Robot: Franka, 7 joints.
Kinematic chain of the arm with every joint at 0, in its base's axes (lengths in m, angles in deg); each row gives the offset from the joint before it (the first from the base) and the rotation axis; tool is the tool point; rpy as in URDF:
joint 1: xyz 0 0 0.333 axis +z
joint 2: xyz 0 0 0 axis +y
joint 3: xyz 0 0 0.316 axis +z
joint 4: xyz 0.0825 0 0 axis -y
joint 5: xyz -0.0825 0 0.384 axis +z
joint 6: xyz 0 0 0 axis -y
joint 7: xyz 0.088 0 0 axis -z
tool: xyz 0 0 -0.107 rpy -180 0 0
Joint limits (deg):
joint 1: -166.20..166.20
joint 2: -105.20..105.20
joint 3: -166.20..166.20
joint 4: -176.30..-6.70
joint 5: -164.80..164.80
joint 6: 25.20..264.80
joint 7: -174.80..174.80
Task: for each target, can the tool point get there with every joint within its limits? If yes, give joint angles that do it. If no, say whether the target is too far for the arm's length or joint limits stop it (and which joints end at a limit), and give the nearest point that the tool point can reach.
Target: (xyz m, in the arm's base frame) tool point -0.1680 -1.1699 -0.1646
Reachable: no: too far | nearest point -0.1124 -0.7826 0.0001 | short by 0.424 m
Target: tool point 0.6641 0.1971 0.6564
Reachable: yes | joints -16.47 87.56 129.87 -80.58 5.79 207.40 -76.76
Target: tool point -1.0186 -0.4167 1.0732
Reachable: no: too far | nearest point -0.6589 -0.2695 0.8118 | short by 0.468 m
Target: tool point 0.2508 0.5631 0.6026
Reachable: yes | joints 28.74 44.35 49.26 -56.54 60.57 47.51 123.83
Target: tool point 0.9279 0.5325 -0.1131
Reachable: no: too far | nearest point 0.6868 0.3941 0.0028 | short by 0.301 m
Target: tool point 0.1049 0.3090 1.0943
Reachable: yes | joints 61.03 3.30 -2.67 -41.17 137.78 91.12 31.86
